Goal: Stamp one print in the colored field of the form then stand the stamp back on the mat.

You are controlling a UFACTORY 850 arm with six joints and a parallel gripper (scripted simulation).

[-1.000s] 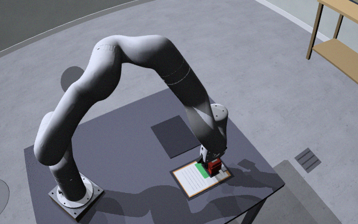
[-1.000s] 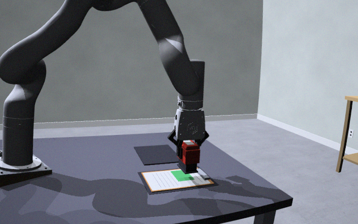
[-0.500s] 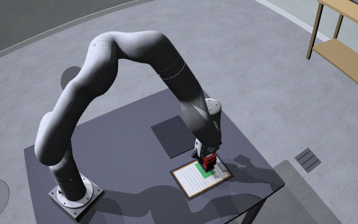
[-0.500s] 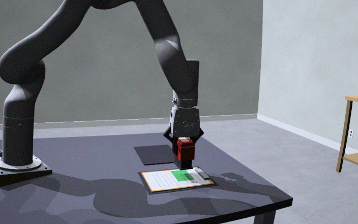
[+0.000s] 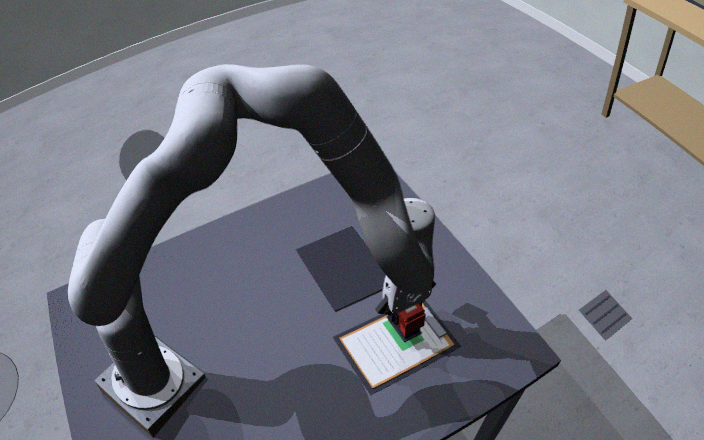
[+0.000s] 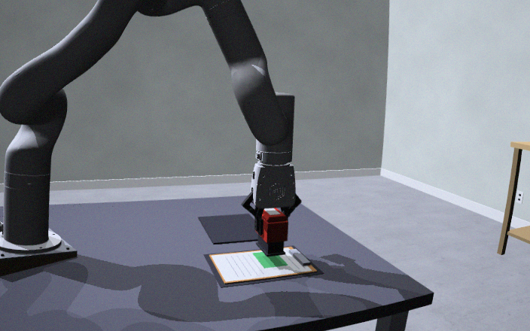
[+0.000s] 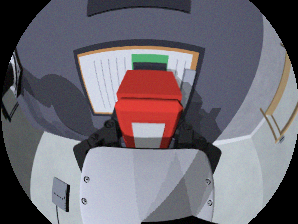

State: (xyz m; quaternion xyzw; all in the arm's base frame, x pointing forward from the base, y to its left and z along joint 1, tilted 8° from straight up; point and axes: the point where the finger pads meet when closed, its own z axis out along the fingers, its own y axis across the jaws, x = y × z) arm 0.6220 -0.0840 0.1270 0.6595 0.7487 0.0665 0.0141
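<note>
My hand is 9 cm above the form, 1 cm to the left of it and 1 cm past it. Also, from my hand: dark mat: 25 cm to the left, 9 cm below, 6 cm behind; red stamp: 2 cm below.
</note>
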